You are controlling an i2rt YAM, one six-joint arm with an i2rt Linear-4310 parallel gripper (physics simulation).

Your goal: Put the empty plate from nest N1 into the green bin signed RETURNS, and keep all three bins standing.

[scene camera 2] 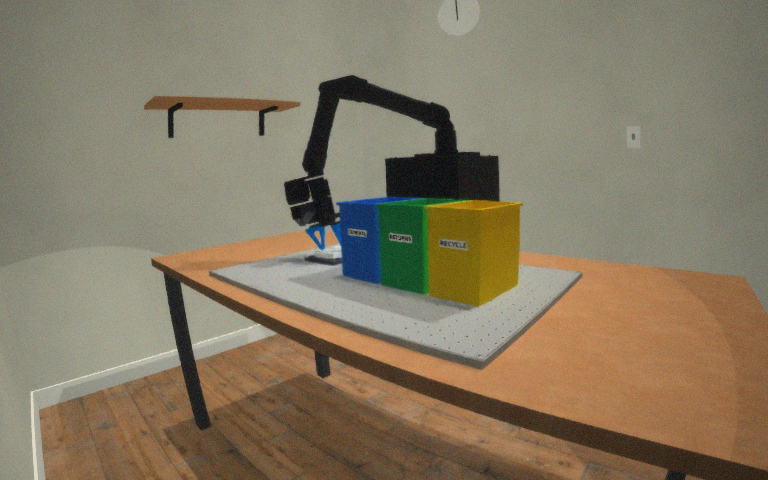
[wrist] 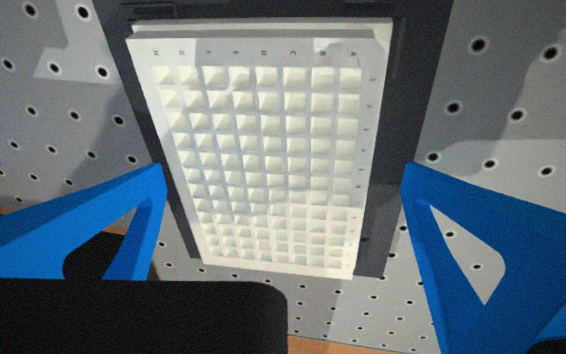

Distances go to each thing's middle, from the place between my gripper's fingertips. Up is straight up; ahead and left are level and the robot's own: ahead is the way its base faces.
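Scene:
The white well plate [wrist: 268, 125] has my gripper 1 cm past it, 1 cm to the right of it and 1 cm above it. Counting from my hand, the dark nest [wrist: 404, 103] is 1 cm behind, 1 cm to the left and 2 cm below. There's a blue bin [scene camera 2: 359, 220] too, which is 3 cm ahead of my hand, 24 cm to the left of it and 6 cm above it, and the green bin [scene camera 2: 403, 225] is also 3 cm ahead of my hand and 6 cm above it, but 37 cm to the left.

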